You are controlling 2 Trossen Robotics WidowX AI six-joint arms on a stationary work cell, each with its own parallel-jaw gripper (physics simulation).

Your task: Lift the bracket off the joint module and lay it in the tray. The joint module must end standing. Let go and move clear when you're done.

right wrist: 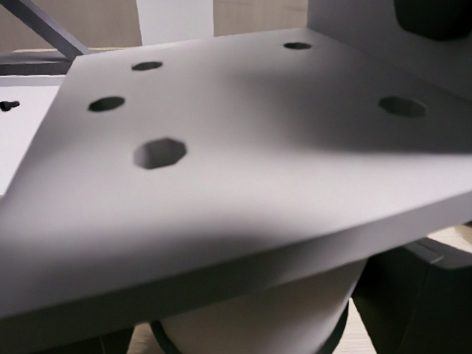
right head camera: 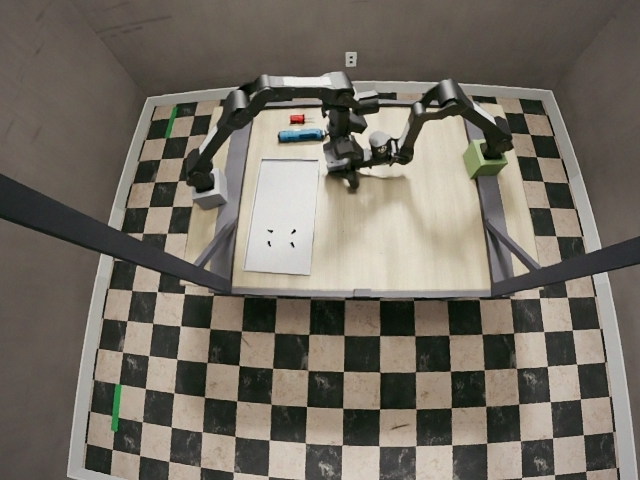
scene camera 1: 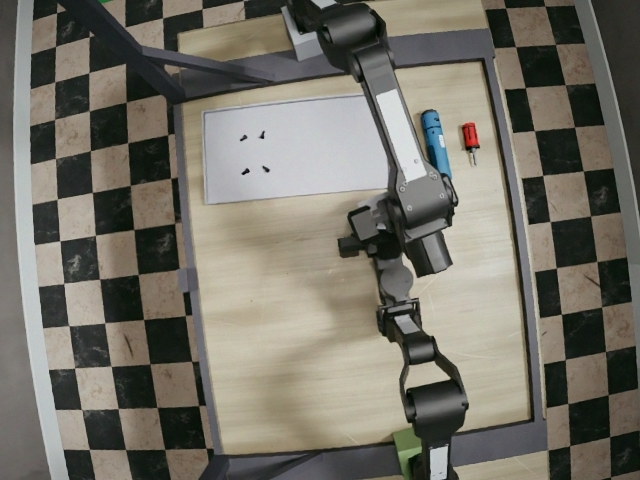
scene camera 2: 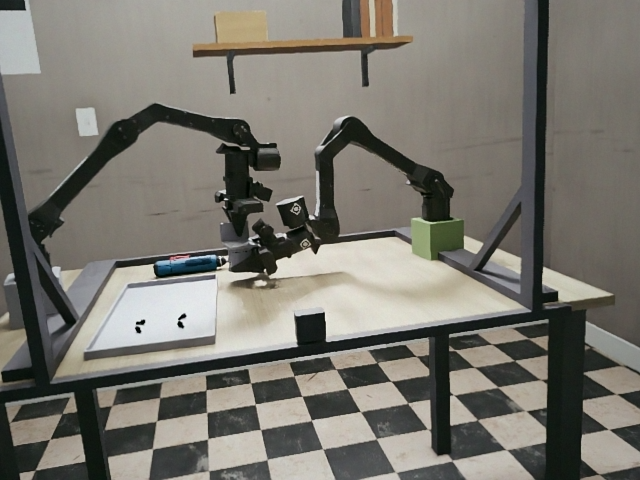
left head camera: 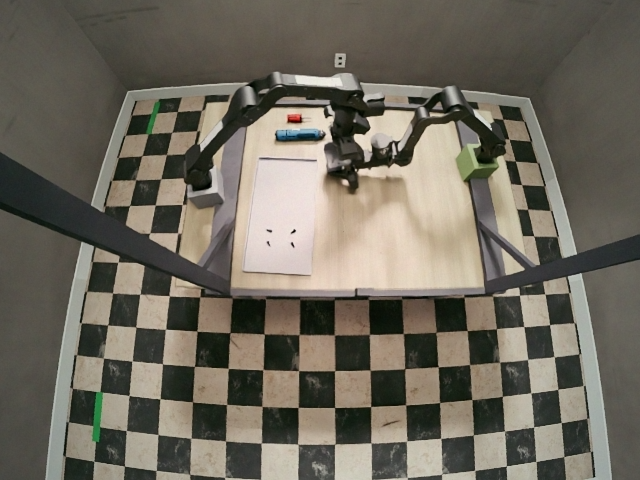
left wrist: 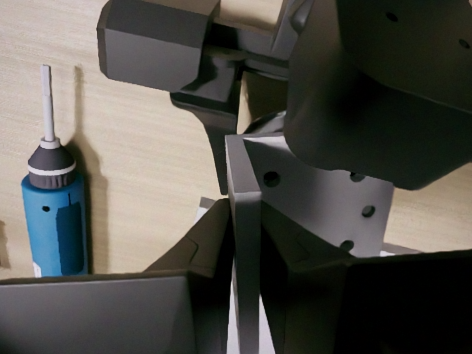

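Note:
The grey L-shaped bracket [scene camera 2: 233,242] [left wrist: 325,200] [right wrist: 225,125] has one upright plate and one flat plate with holes. My left gripper [scene camera 2: 238,230] [left wrist: 238,209] points down and is shut on the upright plate. My right gripper [right wrist: 260,325] comes in low from the right, shut on the joint module [right wrist: 280,302], whose pale round body shows under the flat plate in the right wrist view. Whether there is a gap between plate and module is hidden, as is the module's base. The pale tray [left head camera: 281,198] [right head camera: 285,198] [scene camera 1: 310,144] [scene camera 2: 170,299] lies left of both grippers.
Several black screws [left head camera: 293,231] [scene camera 1: 262,134] lie in the tray's front part. A blue driver [left head camera: 299,134] [scene camera 1: 436,144] [left wrist: 55,220] and a red screwdriver [left head camera: 294,117] [scene camera 1: 470,135] lie behind the tray. Frame posts stand at the table's front corners. The two arms are close together.

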